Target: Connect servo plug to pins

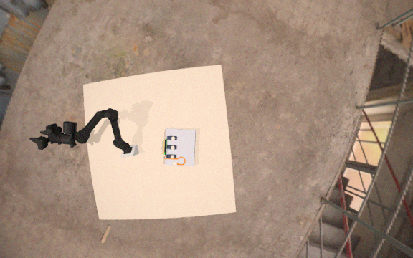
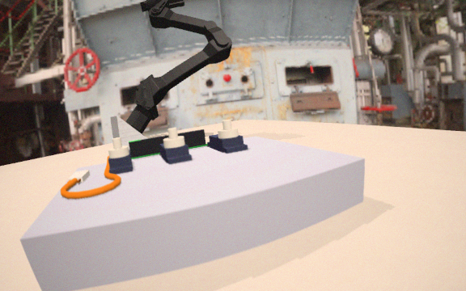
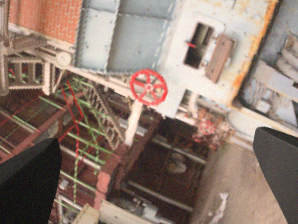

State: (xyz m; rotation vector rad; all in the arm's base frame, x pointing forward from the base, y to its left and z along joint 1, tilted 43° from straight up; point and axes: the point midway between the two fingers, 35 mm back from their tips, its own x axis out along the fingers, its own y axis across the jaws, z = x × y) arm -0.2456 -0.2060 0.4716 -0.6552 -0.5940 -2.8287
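Now: gripper tip 770 mm short of the grey holder, 220 mm to the left of it and 530 mm above it.
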